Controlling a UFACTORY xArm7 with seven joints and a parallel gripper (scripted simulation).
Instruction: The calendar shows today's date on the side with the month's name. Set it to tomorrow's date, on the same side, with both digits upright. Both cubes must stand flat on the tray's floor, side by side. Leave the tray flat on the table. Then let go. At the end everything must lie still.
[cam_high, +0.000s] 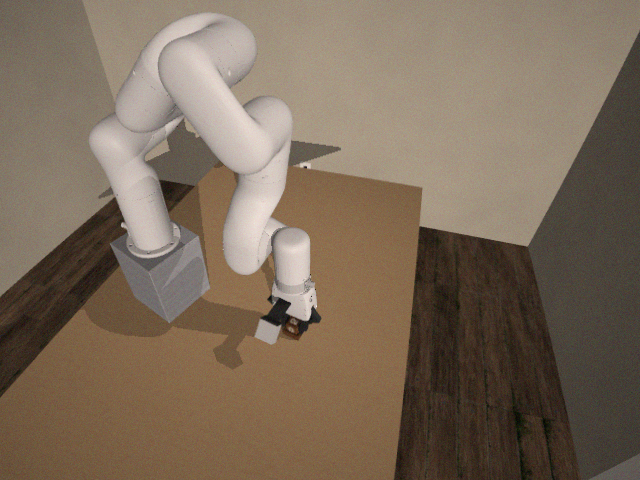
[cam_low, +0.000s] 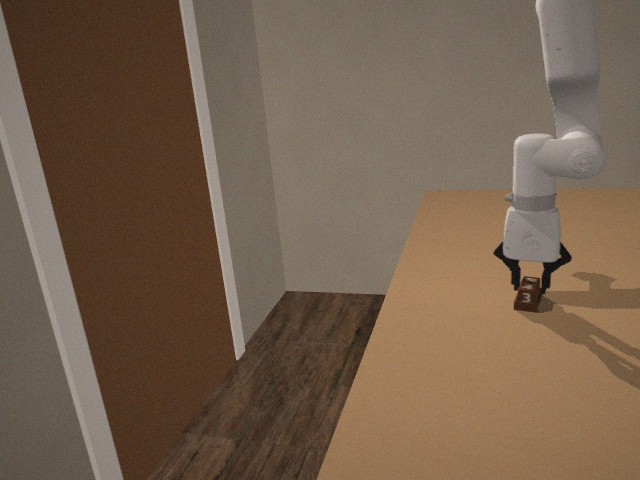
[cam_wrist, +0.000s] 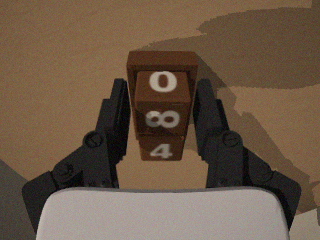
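My gripper is now 1 cm above the digit cube. From my hand the other things lie so: brown calendar tray: 2 cm to the left, 3 cm below.
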